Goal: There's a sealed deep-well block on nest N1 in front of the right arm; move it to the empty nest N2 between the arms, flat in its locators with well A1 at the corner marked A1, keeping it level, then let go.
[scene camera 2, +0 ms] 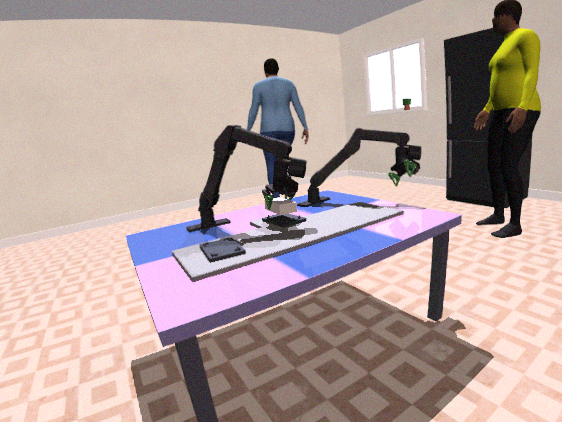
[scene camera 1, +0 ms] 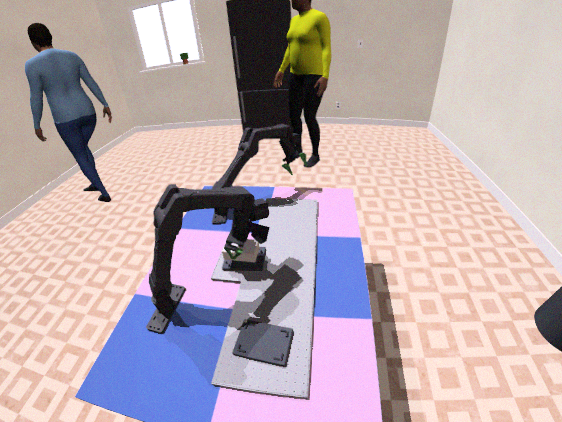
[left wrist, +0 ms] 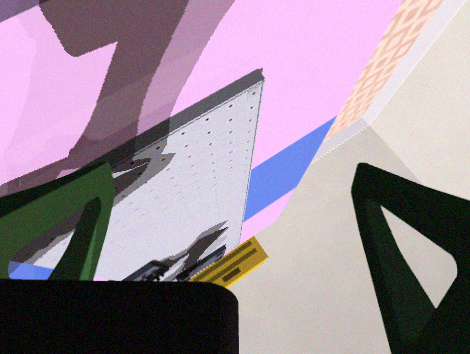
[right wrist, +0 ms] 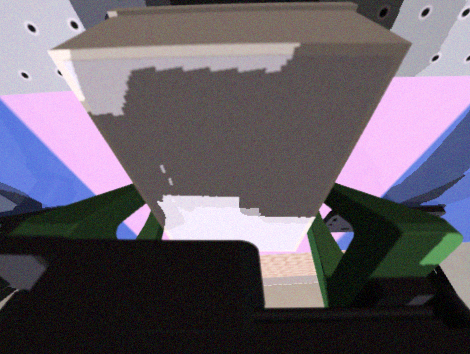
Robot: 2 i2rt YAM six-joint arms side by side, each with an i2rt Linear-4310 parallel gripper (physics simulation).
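Where they show: left gripper, fingertip midpoint: (scene camera 2: 402,181) (scene camera 1: 299,171) (left wrist: 233,176); right gripper, fingertip midpoint: (scene camera 1: 236,251) (right wrist: 234,177); left arm's base, origin of the base link: (scene camera 2: 314,202) (scene camera 1: 221,211); right arm's base, origin of the base link: (scene camera 2: 208,225) (scene camera 1: 167,307).
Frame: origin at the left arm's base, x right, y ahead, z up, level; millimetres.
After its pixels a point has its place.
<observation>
The pale deep-well block (scene camera 1: 246,254) {x 412, y 171, z 100 mm} (scene camera 2: 281,206) {x 409, y 201, z 94 mm} (right wrist: 240,130) {x 376, y 184, z 102 mm} is held over nest N2 (scene camera 1: 243,266) {x 405, y 147, z 25 mm} (scene camera 2: 284,220) {x 380, y 178, z 25 mm}, the dark plate between the arms. In scene camera 2 it looks about level, with a thin gap above the nest. My right gripper (scene camera 1: 234,251) {x 362, y 122, z 69 mm} (scene camera 2: 280,200) {x 362, y 122, z 69 mm} (right wrist: 234,177) {x 362, y 122, z 69 mm} is shut on the block, one green finger on each side. The corner marked A1 and the seating in the locators cannot be made out. Nest N1 (scene camera 1: 264,343) {x 724, y 226, z 25 mm} (scene camera 2: 222,249) {x 726, y 247, z 25 mm} holds no block. My left gripper (scene camera 1: 298,168) {x -165, y 434, z 113 mm} (scene camera 2: 403,177) {x -165, y 434, z 113 mm} (left wrist: 233,176) {x -165, y 434, z 113 mm} is open and empty, high beyond the board's far end.
Both nests stand on a light perforated board (scene camera 1: 301,310) {x 611, y 352, z 13 mm} (scene camera 2: 350,220) {x 224, y 400, z 17 mm} (left wrist: 200,150) {x 28, y 426, z 13 mm} on the blue and pink table. A yellow object (left wrist: 235,262) shows low in the left wrist view. Two people (scene camera 1: 62,90) (scene camera 1: 309,45) stand beyond the table.
</observation>
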